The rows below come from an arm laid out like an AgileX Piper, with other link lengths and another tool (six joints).
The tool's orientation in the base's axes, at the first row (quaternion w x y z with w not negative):
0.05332 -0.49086 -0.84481 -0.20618
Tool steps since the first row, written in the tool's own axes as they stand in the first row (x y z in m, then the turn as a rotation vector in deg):
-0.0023 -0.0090 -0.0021 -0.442 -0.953 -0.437
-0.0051 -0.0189 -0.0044 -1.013 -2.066 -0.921
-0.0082 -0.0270 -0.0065 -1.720 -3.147 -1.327
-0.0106 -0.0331 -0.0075 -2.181 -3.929 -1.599
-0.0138 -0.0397 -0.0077 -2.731 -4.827 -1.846
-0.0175 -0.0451 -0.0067 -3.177 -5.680 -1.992
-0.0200 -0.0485 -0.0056 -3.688 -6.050 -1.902
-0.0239 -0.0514 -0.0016 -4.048 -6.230 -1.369
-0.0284 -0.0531 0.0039 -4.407 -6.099 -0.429
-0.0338 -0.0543 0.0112 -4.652 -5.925 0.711
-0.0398 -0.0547 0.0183 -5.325 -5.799 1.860
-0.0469 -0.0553 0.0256 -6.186 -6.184 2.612
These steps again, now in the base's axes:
-0.0067 -0.0066 -0.0014 -0.634 -0.945 -0.014
-0.0140 -0.0141 -0.0031 -1.343 -2.082 -0.070
-0.0195 -0.0209 -0.0045 -1.947 -3.283 -0.228
-0.0236 -0.0259 -0.0061 -2.407 -4.103 -0.347
-0.0276 -0.0314 -0.0088 -2.917 -5.035 -0.549
-0.0302 -0.0363 -0.0124 -3.431 -5.823 -0.799
-0.0317 -0.0394 -0.0151 -3.474 -6.360 -1.140
-0.0317 -0.0422 -0.0208 -3.383 -6.515 -1.783
-0.0302 -0.0444 -0.0276 -2.982 -6.371 -2.704
-0.0277 -0.0463 -0.0361 -2.581 -6.037 -3.761
-0.0241 -0.0485 -0.0445 -1.999 -6.065 -4.965
-0.0202 -0.0516 -0.0534 -1.802 -6.626 -6.015

